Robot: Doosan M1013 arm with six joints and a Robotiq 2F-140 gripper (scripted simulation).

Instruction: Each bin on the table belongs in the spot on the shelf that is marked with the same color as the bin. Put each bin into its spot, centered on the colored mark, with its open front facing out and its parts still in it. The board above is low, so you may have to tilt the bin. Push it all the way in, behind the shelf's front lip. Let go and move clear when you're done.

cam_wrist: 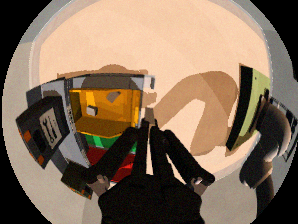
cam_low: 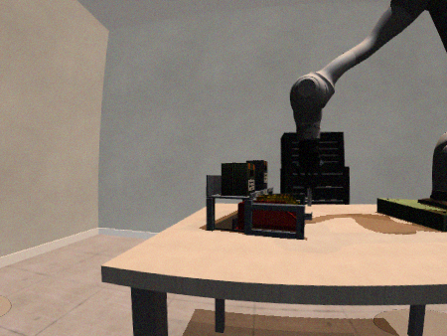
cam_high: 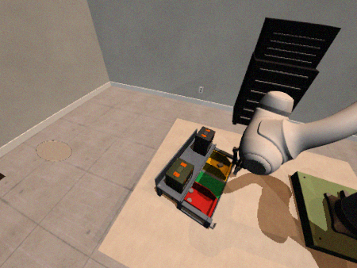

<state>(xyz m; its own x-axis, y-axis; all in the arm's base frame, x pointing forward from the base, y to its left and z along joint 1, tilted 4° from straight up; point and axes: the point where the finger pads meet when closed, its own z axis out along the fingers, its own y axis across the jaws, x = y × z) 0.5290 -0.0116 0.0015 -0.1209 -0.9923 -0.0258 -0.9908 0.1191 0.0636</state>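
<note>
Now: the yellow bin 110 mm ahead of my hand, 30 mm below it and 10 mm to the right of it. From my hand the other things lie so: dark box (200 mm ahead, 80 mm above, 30 mm to the right); red bin (210 mm to the left, 140 mm ahead, 30 mm below).
</note>
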